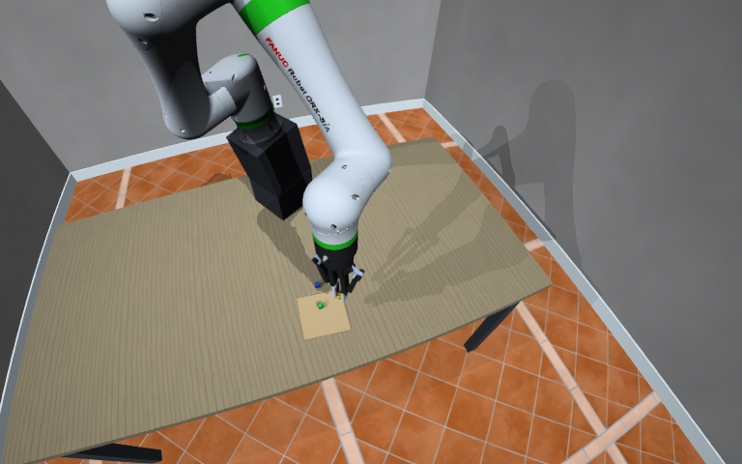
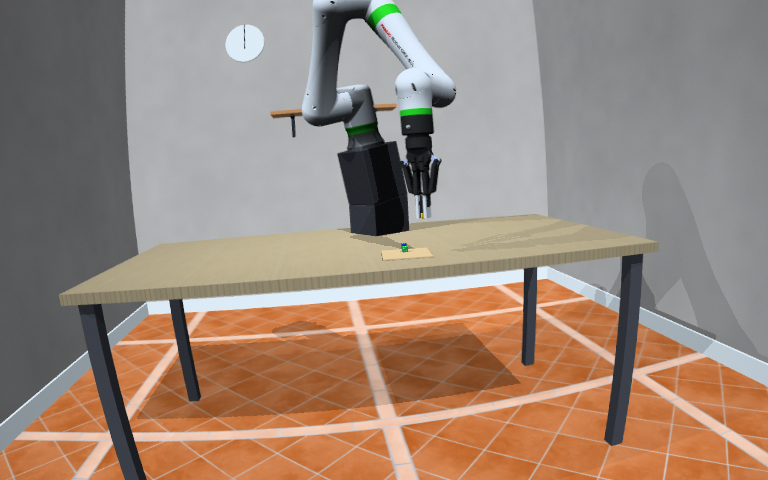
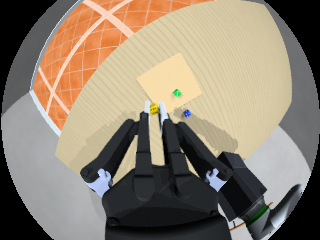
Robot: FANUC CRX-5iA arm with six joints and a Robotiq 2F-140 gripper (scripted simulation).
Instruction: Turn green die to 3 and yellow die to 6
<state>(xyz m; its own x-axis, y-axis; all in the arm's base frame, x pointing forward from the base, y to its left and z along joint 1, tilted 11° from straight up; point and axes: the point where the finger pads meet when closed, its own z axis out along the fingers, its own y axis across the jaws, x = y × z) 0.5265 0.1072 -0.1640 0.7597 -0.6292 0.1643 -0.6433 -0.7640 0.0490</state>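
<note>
My gripper is now 140 mm above the tan mat, 60 mm to the left of it and 10 mm past it. From my hand the other things lie so: blue die 130 mm below, 110 mm behind, 50 mm to the right; green die 130 mm below, 60 mm to the right, 30 mm behind; yellow die 30 mm below.
</note>
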